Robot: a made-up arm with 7 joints. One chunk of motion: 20 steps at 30 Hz.
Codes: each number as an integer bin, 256 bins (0 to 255) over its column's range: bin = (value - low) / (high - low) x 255, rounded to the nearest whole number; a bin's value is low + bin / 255 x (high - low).
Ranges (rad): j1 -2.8..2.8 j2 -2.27..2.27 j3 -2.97..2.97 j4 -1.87..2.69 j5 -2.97..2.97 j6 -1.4..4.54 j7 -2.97..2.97
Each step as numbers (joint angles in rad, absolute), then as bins.
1 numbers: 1.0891 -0.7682 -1.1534 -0.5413 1.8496 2.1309 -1.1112
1 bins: 177 84 78 74 207 152 80
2 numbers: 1.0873 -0.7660 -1.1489 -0.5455 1.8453 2.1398 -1.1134
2 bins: 177 84 78 74 207 152 80
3 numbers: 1.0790 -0.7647 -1.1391 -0.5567 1.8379 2.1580 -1.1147
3 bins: 177 85 79 73 206 153 80
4 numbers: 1.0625 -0.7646 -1.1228 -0.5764 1.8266 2.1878 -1.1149
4 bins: 176 85 79 72 206 154 80
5 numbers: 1.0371 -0.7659 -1.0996 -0.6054 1.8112 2.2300 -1.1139
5 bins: 175 84 80 71 205 156 80
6 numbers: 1.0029 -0.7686 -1.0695 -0.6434 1.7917 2.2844 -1.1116
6 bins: 173 84 82 69 204 158 80
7 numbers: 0.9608 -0.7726 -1.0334 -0.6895 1.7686 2.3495 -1.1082
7 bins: 171 84 83 66 203 161 80
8 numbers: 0.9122 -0.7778 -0.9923 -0.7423 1.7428 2.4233 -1.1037
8 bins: 169 84 85 63 202 164 80
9 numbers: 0.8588 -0.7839 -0.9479 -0.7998 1.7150 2.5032 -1.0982
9 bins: 167 83 87 60 201 168 80
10 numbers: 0.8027 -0.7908 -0.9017 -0.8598 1.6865 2.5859 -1.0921
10 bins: 164 83 89 56 200 171 81
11 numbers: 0.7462 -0.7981 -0.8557 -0.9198 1.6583 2.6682 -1.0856
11 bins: 161 83 91 53 199 175 81
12 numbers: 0.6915 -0.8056 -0.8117 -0.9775 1.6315 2.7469 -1.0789
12 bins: 159 82 93 50 198 178 81
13 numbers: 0.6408 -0.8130 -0.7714 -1.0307 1.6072 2.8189 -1.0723
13 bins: 157 82 94 47 196 181 81
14 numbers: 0.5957 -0.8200 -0.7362 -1.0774 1.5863 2.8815 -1.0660
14 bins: 155 81 96 44 196 184 82
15 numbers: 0.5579 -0.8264 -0.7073 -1.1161 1.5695 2.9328 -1.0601
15 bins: 153 81 97 42 195 186 82
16 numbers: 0.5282 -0.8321 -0.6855 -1.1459 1.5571 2.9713 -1.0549
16 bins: 152 81 98 40 194 188 82
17 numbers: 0.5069 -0.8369 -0.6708 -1.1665 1.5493 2.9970 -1.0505
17 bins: 151 80 99 39 194 189 82
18 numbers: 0.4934 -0.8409 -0.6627 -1.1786 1.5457 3.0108 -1.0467
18 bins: 150 80 99 39 194 189 83
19 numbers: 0.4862 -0.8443 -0.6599 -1.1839 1.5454 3.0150 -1.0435
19 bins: 150 80 99 38 194 190 83
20 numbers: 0.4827 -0.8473 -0.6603 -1.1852 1.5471 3.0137 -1.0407
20 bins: 149 80 99 38 194 189 83
